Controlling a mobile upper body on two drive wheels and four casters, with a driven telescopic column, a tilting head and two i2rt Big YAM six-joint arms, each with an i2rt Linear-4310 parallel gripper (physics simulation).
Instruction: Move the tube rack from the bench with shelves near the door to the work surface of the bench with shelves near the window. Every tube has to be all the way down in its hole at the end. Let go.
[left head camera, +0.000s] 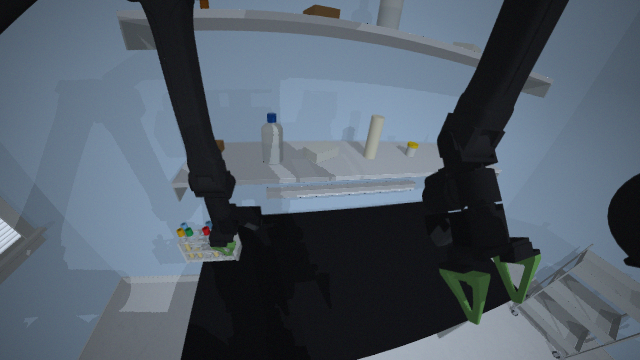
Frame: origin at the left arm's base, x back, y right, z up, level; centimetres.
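Seen in the pictures: left gripper, between the fingertips: (230, 246); right gripper, between the fingertips: (497, 312).
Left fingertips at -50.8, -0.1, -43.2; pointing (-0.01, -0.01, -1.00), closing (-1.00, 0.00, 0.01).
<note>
A point is followed by its place in that frame, as x, y, z.
The tube rack (212, 258) @[-47.5, -5.5, -44.6], a clear rack with tubes capped yellow, green, red and blue, shows at the left, upright, by the left edge of the black bench top (350, 265) @[-58.8, 46.7, -74.2]. My left gripper (226, 248) @[-50.8, -0.1, -43.2] is shut on the tube rack at its right part; the arm hides some of the tubes. Whether the rack is above or beside the bench edge is hard to tell, and how deep each tube sits is too small to see. My right gripper (500, 311) @[-15.4, 45.7, -17.3] is open and empty, over the right front of the bench top.
Above the bench's back edge a lower shelf (240, 172) @[-70.2, 2.2, -28.5] holds a blue-capped bottle (272, 142) @[-74.5, 13.3, -19.5], a white box (320, 152) @[-77.0, 30.7, -24.5], a cream cylinder (374, 137) @[-79.1, 52.1, -18.6] and a yellow-lidded jar (411, 149) @[-82.1, 73.6, -24.7]. An upper shelf (280, 22) @[-68.8, 16.0, 15.3] runs above. A wheeled cart (542, 332) @[-5.6, 211.1, -137.0] stands at the right, a window sill (25, 245) @[-68.8, -115.3, -67.6] at the left.
</note>
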